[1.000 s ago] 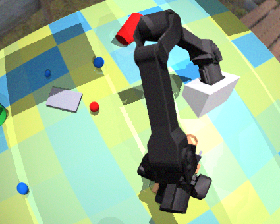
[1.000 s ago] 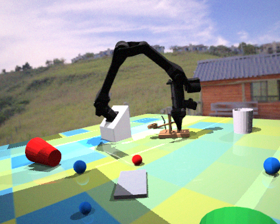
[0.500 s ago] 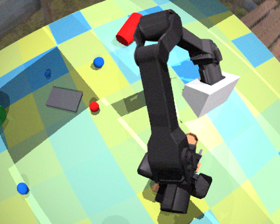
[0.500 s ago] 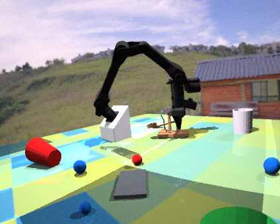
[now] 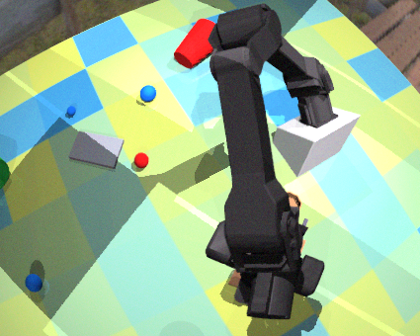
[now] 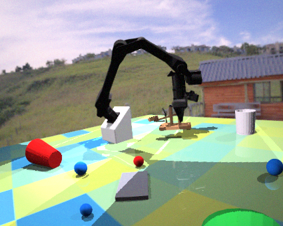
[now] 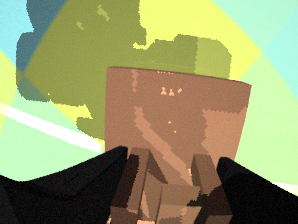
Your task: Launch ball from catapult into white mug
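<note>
Right now the catapult frame is 5 cm above my gripper tip, 4 cm behind it and 3 cm to the right of it. The rest, counted from my gripper tip: wooden catapult: 6 cm behind, 3 cm to the right, 2 cm above; red ball: 32 cm to the right, 8 cm ahead, 6 cm below; mug: 24 cm ahead, 16 cm to the left, 4 cm below.
</note>
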